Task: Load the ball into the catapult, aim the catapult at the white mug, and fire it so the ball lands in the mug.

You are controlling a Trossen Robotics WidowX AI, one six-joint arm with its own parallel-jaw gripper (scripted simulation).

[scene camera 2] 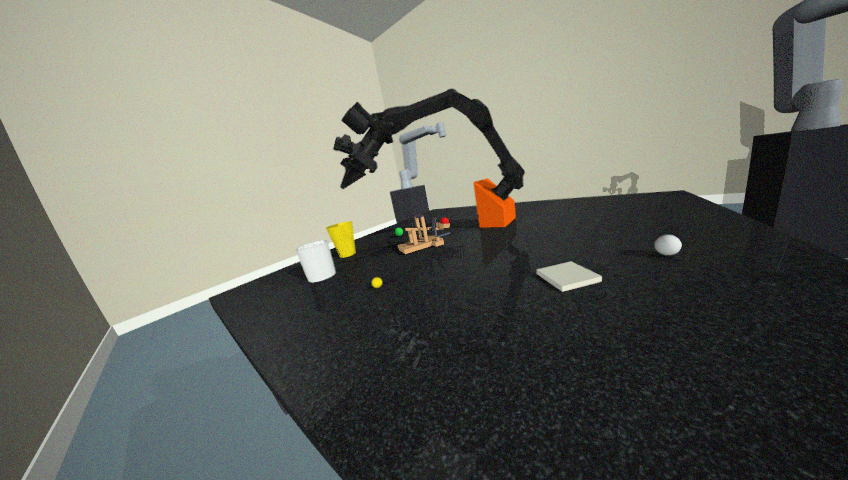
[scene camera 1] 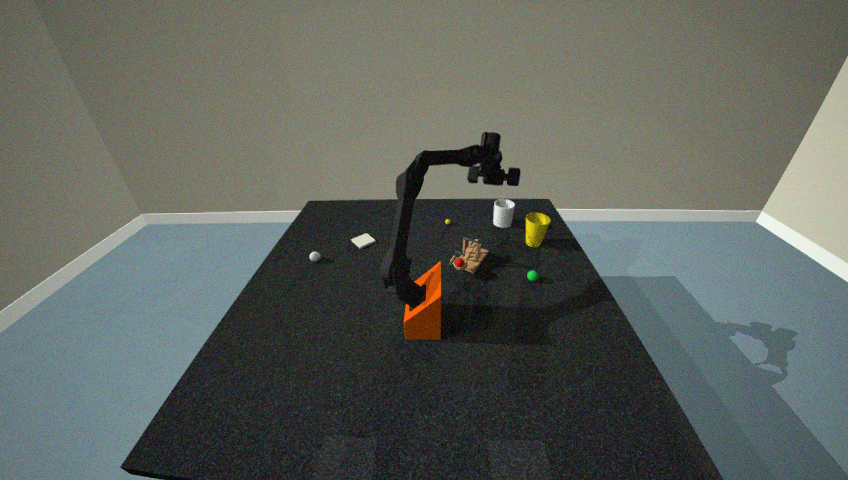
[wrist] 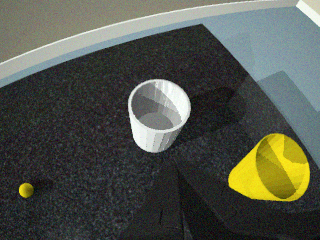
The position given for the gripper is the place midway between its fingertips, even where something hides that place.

The gripper point(scene camera 2: 341, 188) is shut, holding nothing. Also in view: a wooden catapult point(scene camera 2: 414, 244), a white mug point(scene camera 2: 316, 260), a yellow cup point(scene camera 2: 342, 236) and a flat white pad point(scene camera 2: 565, 276).
The wooden catapult is seen too in scene camera 1 point(scene camera 1: 473, 256). The white mug also shows in the wrist view point(wrist: 158, 109). The yellow cup also shows in the wrist view point(wrist: 275, 169). The wrist view misses the wooden catapult: it is out of frame. The wrist view misses the flat white pad: it is out of frame.
